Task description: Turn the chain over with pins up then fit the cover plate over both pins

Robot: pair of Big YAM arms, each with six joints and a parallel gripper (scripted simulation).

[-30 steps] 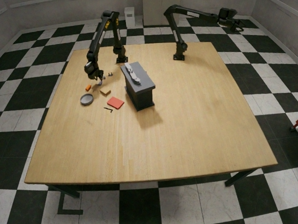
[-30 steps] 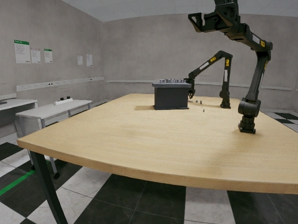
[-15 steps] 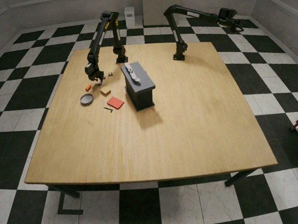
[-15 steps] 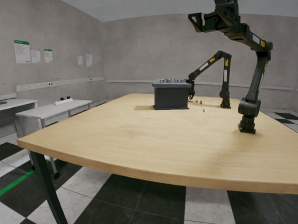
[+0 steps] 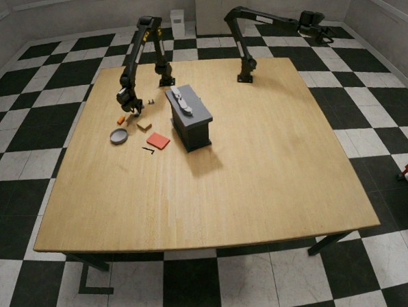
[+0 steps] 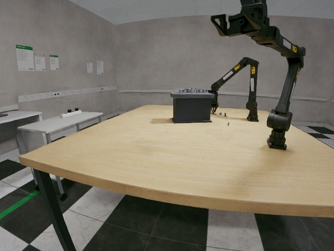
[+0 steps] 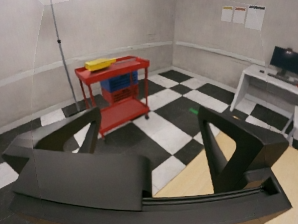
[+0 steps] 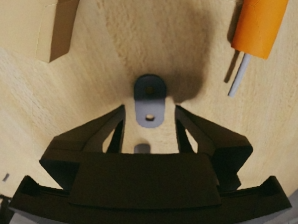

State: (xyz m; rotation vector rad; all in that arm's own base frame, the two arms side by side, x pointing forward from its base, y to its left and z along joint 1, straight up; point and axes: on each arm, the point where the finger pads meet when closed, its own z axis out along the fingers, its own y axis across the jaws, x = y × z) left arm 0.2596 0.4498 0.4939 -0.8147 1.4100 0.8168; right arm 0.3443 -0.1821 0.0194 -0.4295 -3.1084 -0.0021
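Now: the orange-handled screwdriver 40 mm ahead of my right hand and 90 mm to the right of it. Also, from my right hand: dark grey block: 180 mm ahead, 350 mm to the left, 90 mm above; red square pad: 250 mm ahead, 170 mm to the left, 10 mm below.
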